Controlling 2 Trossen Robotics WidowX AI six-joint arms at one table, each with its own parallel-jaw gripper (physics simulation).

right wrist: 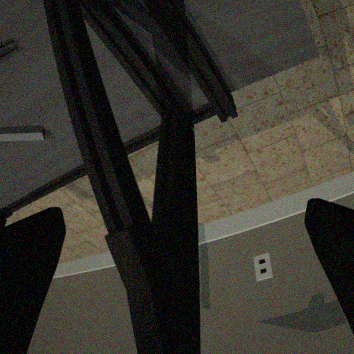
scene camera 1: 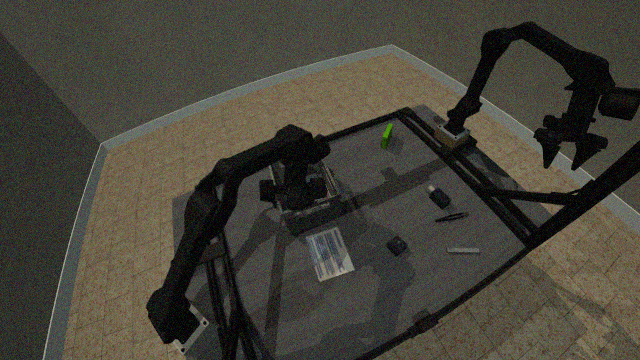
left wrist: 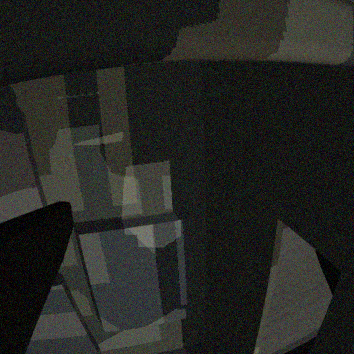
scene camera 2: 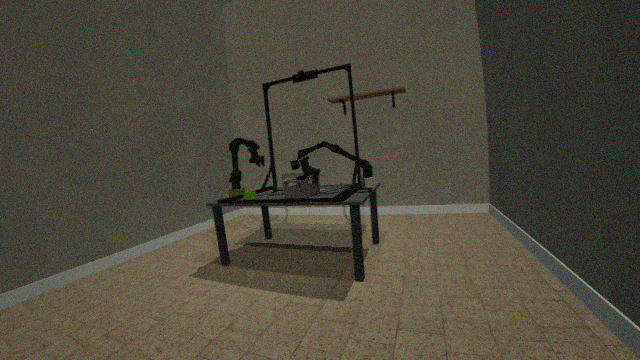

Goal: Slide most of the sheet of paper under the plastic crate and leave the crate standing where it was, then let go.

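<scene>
The sheet of paper (scene camera 1: 330, 254), white with bluish stripes, lies flat in front of the crate's near wall; whether its back edge reaches under the wall is unclear. The plastic crate (scene camera 1: 316, 217) (scene camera 2: 295, 189) stands upright, greyish and partly see-through; its dark wall (left wrist: 275, 125) is very close in the left wrist view. My left gripper (scene camera 1: 300, 202) (left wrist: 195, 220) is open and empty, low at the crate, with its fingertips hidden in scene camera 1; contact cannot be told. My right gripper (scene camera 1: 560, 167) (scene camera 2: 261, 164) (right wrist: 186, 216) is open and empty, raised high beyond the table's right edge.
A green block (scene camera 1: 387, 136) (scene camera 2: 249, 195) stands toward the back. A small dark box (scene camera 1: 397, 245), a dark item with a pale end (scene camera 1: 440, 197), a thin black tool (scene camera 1: 451, 217) and a light bar (scene camera 1: 463, 250) lie right of the paper. Black frame rails edge the table.
</scene>
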